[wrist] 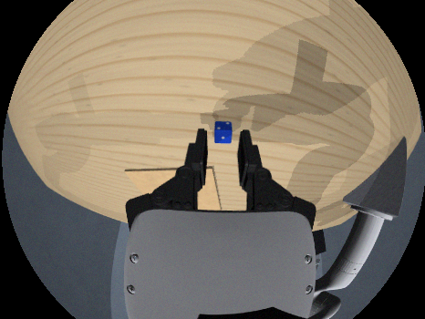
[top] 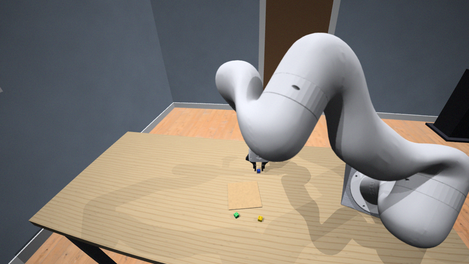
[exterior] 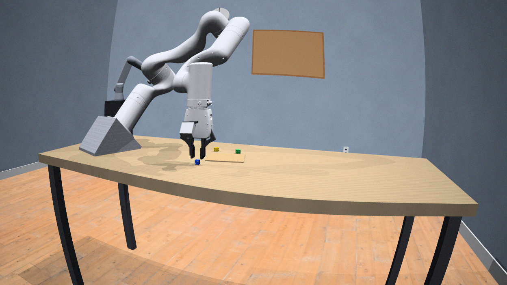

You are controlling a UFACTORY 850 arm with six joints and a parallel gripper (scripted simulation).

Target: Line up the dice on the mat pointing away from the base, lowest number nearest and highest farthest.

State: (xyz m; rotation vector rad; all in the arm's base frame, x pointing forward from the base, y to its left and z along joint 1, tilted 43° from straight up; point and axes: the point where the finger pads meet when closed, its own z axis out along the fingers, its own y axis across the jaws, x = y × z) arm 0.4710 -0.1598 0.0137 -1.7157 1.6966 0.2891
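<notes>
Now: hand 30 mm above the blue die. The rest, counted from my hand: yellow die: 260 mm to the left, 30 mm below, 30 mm behind; tan mat: 150 mm to the left, 50 mm ahead, 40 mm below; green die: 250 mm to the left, 70 mm ahead, 30 mm below.
</notes>
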